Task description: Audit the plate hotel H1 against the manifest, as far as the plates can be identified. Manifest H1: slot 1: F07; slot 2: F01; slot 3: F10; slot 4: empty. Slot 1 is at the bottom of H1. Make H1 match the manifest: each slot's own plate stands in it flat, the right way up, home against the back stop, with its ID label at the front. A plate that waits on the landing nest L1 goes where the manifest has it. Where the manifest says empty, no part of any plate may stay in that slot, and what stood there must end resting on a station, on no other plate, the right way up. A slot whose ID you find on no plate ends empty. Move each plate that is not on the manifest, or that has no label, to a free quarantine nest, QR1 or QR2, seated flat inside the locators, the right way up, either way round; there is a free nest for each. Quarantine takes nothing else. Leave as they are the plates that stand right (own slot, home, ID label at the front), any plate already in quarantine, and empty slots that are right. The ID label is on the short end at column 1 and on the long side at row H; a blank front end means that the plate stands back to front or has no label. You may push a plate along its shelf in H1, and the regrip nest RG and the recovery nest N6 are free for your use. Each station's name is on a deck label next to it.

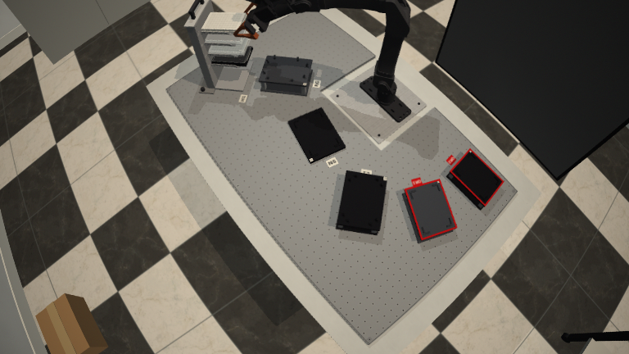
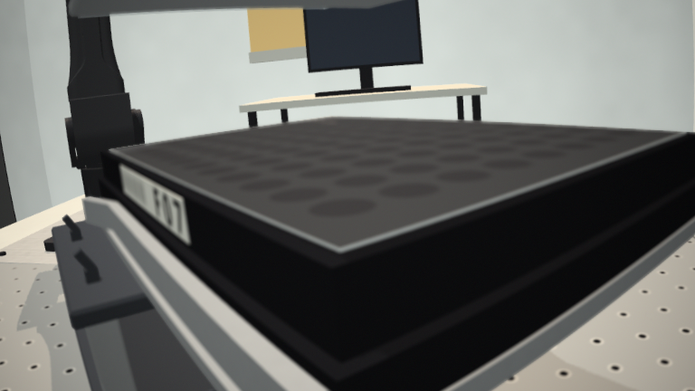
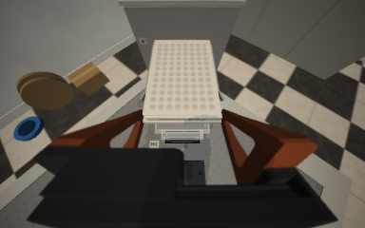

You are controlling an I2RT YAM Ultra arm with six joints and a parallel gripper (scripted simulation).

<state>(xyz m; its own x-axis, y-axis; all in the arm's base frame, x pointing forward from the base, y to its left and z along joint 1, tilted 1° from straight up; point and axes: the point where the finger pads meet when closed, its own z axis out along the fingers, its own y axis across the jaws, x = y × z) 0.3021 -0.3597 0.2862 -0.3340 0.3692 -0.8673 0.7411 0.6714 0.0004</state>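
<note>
Now: the white well plate 4 cm to the right of my hand, 4 cm ahead of it and 1 cm above it. Round my hand: clear plate (10 cm below, 4 cm to the right, 4 cm ahead); black plate (15 cm below, 4 cm to the right, 4 cm ahead); regrip nest RG (21 cm below, 10 cm to the left, 9 cm behind).
</note>
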